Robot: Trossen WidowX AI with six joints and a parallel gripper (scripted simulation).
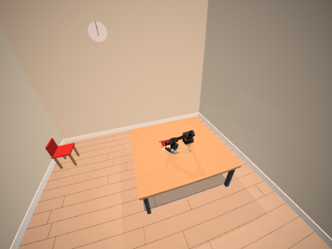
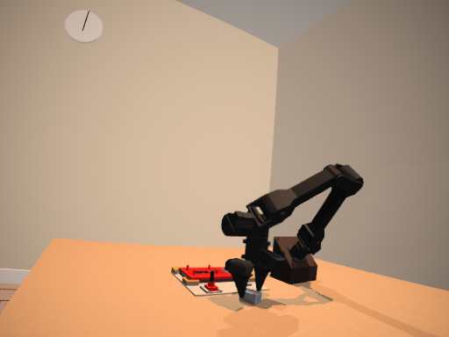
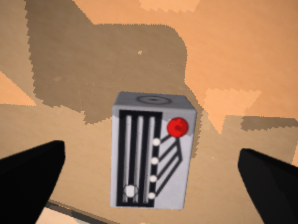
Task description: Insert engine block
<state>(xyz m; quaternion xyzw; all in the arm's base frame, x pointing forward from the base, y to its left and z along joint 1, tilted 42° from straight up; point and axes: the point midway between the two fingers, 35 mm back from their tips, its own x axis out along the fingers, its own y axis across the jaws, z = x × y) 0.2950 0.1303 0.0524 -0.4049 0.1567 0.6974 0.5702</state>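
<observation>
Right now my gripper tip is 190 mm to the left of the pale base plate, 10 mm short of it and 10 mm above it. Also, from my gripper tip: grey engine block: 10 mm below, 10 mm behind.
</observation>
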